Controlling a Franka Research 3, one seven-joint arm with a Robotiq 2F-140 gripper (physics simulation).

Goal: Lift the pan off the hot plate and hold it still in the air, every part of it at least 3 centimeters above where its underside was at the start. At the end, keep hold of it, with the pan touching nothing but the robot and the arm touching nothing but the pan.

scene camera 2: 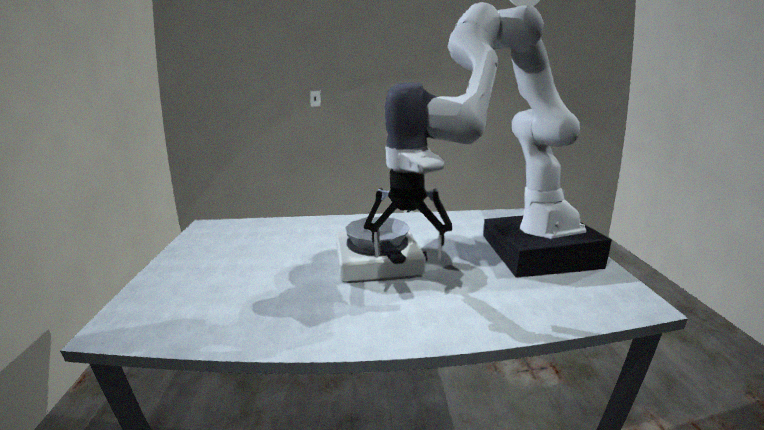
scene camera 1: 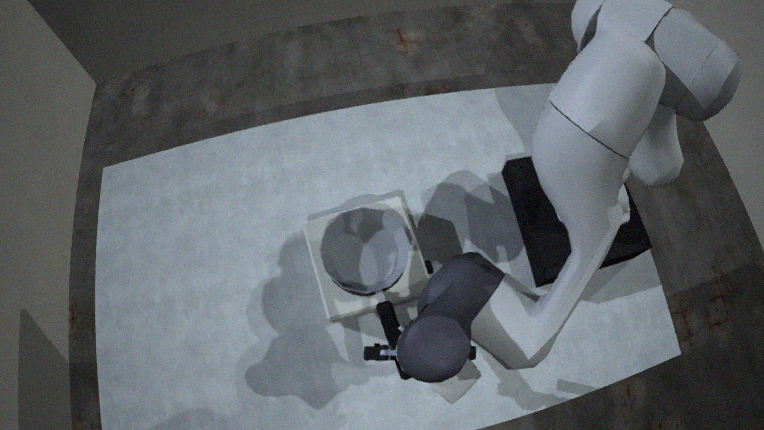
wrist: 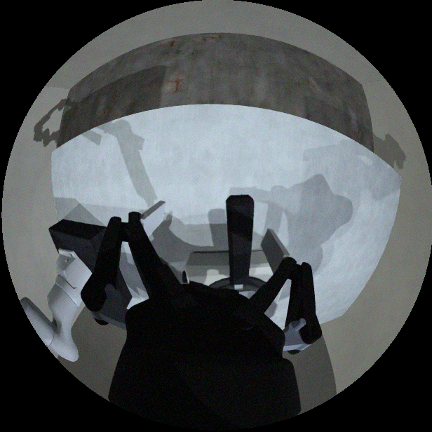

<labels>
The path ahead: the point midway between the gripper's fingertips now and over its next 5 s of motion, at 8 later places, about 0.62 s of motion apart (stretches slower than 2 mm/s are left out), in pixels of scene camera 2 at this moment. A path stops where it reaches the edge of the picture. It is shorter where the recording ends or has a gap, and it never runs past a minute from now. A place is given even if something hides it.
My gripper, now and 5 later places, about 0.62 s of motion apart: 408, 256; 407, 258; 409, 263; 409, 270; 409, 271; 407, 245
</labels>
